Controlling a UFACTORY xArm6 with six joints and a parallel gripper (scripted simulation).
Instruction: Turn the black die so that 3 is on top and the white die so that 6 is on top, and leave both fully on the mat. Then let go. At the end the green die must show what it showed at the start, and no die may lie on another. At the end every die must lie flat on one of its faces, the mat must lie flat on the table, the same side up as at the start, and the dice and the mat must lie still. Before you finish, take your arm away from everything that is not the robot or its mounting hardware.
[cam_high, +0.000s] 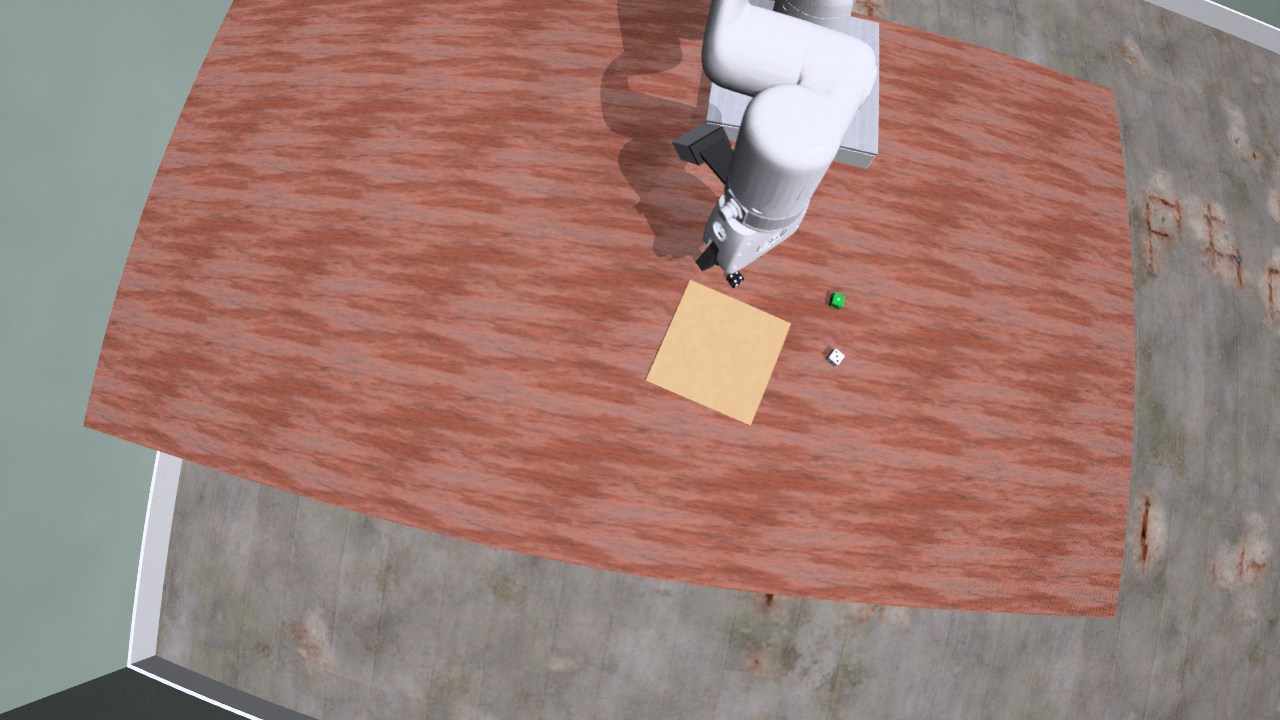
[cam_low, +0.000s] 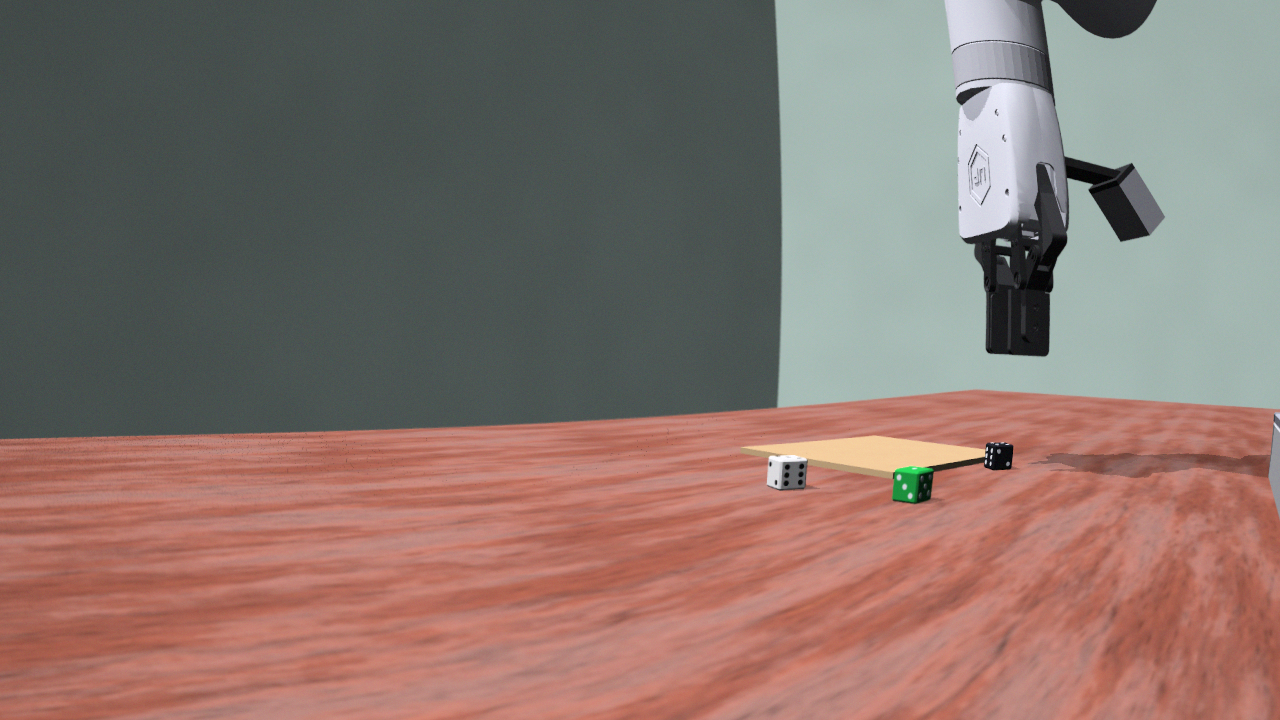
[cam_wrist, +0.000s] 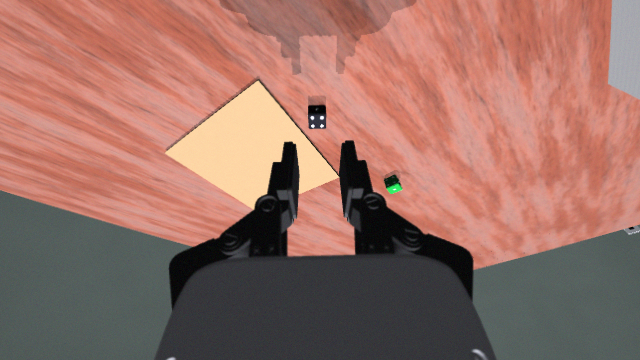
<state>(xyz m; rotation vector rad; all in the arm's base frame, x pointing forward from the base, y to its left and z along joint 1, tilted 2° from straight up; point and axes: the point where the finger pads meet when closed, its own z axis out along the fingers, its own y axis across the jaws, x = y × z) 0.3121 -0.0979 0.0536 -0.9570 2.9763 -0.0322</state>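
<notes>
My gripper is now 9 cm above the black die and 1 cm short of it. The rest, counted from my hand: green die (14 cm to the left, 9 cm below, 3 cm ahead); white die (13 cm to the left, 11 cm ahead, 9 cm below); tan mat (10 cm ahead, 9 cm below, 1 cm to the right).
</notes>
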